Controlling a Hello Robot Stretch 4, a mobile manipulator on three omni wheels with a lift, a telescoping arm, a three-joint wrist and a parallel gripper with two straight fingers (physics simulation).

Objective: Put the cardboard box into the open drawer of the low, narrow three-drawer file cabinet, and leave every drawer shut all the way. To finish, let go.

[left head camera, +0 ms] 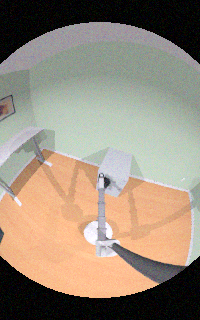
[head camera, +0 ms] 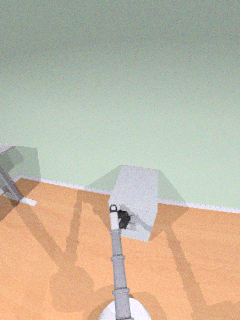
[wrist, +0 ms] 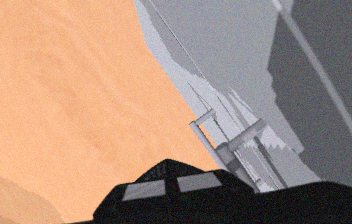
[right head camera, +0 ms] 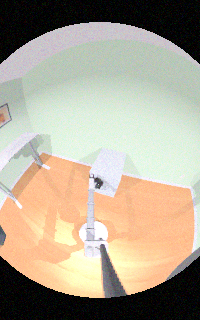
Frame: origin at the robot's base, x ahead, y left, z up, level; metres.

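Seen in the pictures: gripper, fingertip midpoint: (left head camera: 104, 187) (head camera: 124, 228) (wrist: 168, 174) (right head camera: 98, 188).
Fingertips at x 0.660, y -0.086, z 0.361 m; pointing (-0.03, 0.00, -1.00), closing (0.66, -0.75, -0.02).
Note:
A point is followed by its place in that frame.
The low grey file cabinet (head camera: 139, 187) {z 0.618, x 0.917, y -0.268 m} (left head camera: 117, 162) {z 0.617, x 0.947, y -0.254 m} (right head camera: 109, 162) {z 0.617, x 0.940, y -0.247 m} (wrist: 227, 45) {z 0.424, x 0.742, y -0.061 m} stands against the green wall, its front toward me. No drawer sticks out visibly in the head views; a small gap cannot be ruled out. In the wrist view its front runs diagonally, with thin drawer seams and a bar handle (wrist: 204, 140) {z 0.287, x 0.692, y -0.115 m} close beyond the gripper. The cardboard box does not show in any view. My gripper (head camera: 123, 219) (left head camera: 104, 182) (right head camera: 98, 182) (wrist: 168, 174) {z 0.361, x 0.660, y -0.086 m} is shut and empty, at the cabinet's front, partly covering it. Contact with the front cannot be told.
A table with grey legs (head camera: 11, 187) {z 0.267, x 1.434, y 1.469 m} (left head camera: 39, 150) (right head camera: 36, 154) stands to the left of the cabinet. The white base (left head camera: 98, 233) (right head camera: 93, 232) is on the wooden floor in front, with the arm (head camera: 119, 272) {z 0.698, x 0.262, y -0.001 m} reaching out to the cabinet. Shadows fall across floor and wall.

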